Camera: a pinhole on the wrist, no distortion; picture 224 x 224 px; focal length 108.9 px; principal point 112.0 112.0 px. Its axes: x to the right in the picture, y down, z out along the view. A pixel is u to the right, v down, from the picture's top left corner.
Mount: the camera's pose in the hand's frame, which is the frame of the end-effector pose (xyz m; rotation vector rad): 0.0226 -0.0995 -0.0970 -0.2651 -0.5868 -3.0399
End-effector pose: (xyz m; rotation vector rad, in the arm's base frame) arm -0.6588 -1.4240 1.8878 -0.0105 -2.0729 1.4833
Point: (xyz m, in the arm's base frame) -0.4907 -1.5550 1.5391
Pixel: outside the picture
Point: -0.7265 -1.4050 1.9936
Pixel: 42 117
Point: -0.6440 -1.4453 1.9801
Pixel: 133 146
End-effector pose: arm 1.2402 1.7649 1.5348 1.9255 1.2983 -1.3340
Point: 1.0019 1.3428 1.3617
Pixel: 145 135
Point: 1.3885 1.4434 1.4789
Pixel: 153 44
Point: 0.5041 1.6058 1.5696
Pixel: outside the picture
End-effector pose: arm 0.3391 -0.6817 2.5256 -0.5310 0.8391 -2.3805
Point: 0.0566 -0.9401 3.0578
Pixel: 16 210
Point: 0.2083 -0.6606 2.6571
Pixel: 39 214
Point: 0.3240 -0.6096 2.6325
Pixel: 172 182
